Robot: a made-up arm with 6 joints.
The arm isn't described. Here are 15 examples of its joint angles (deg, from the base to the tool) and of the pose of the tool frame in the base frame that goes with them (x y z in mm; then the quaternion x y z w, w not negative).
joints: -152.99 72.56 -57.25 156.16 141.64 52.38
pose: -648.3 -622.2 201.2 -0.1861 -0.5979 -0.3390 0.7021
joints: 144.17 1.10 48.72 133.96 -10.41 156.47
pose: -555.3 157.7 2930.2 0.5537 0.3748 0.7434 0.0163
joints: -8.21 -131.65 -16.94 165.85 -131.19 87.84
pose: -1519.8 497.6 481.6 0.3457 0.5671 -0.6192 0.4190
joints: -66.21 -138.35 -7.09 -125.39 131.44 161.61
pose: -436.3 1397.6 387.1 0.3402 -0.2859 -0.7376 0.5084
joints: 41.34 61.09 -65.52 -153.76 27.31 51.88
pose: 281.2 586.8 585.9 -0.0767 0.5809 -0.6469 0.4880
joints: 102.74 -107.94 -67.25 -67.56 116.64 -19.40
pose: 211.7 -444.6 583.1 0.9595 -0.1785 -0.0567 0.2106
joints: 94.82 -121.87 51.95 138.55 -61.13 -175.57
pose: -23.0 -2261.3 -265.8 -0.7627 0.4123 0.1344 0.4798
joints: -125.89 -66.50 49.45 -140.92 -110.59 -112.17
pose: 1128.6 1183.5 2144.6 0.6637 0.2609 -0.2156 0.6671
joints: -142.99 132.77 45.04 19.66 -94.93 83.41
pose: -1131.2 -517.7 -1389.9 0.6686 0.3419 0.3291 0.5725
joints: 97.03 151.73 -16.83 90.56 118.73 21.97
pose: 23.5 -212.9 -1178.4 0.1337 0.4693 0.8623 0.1351
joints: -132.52 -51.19 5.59 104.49 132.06 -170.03
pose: 617.4 568.2 2490.7 0.3509 0.2651 -0.3055 0.8445
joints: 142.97 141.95 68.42 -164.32 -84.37 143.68
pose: -1053.5 452.1 -1535.3 0.1345 0.2529 0.9460 0.1519
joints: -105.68 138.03 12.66 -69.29 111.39 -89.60
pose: -149.7 -161.6 -1153.3 0.0075 -0.4757 -0.8705 0.1259
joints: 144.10 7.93 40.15 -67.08 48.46 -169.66
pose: -889.1 780.2 2354.3 -0.3304 -0.6099 0.3003 0.6547
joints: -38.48 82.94 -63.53 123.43 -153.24 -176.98
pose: 699.0 -355.7 29.9 -0.4237 0.0995 -0.5119 0.7406
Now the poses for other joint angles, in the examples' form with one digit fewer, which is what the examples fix.
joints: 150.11 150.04 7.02 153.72 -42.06 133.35
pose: -146 -210 -1377 -0.519 0.383 0.423 0.637
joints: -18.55 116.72 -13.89 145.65 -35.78 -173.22
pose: 827 -30 -923 0.113 0.711 -0.352 0.599
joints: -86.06 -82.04 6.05 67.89 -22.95 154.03
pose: -223 1676 1791 0.312 -0.768 0.291 0.478
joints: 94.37 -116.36 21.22 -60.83 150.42 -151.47
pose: 281 -1864 787 0.243 0.527 0.159 0.798
